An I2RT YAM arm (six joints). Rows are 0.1 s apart.
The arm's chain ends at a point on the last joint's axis. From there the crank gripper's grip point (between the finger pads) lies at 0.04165 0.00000 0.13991 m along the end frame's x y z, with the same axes.
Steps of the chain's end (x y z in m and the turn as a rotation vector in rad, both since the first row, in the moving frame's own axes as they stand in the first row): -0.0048 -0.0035 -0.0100 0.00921 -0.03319 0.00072; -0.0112 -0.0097 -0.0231 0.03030 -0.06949 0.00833; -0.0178 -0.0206 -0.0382 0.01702 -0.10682 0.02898; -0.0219 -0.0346 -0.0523 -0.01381 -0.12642 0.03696; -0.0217 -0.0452 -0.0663 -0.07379 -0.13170 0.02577
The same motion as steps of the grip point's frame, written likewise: -0.0095 -0.0048 -0.0087 0.00921 -0.03319 0.00072; -0.0210 -0.0137 -0.0206 0.03030 -0.06949 0.00833; -0.0329 -0.0220 -0.0346 0.01702 -0.10682 0.02898; -0.0399 -0.0314 -0.0482 -0.01381 -0.12642 0.03696; -0.0406 -0.0339 -0.0625 -0.07379 -0.13170 0.02577
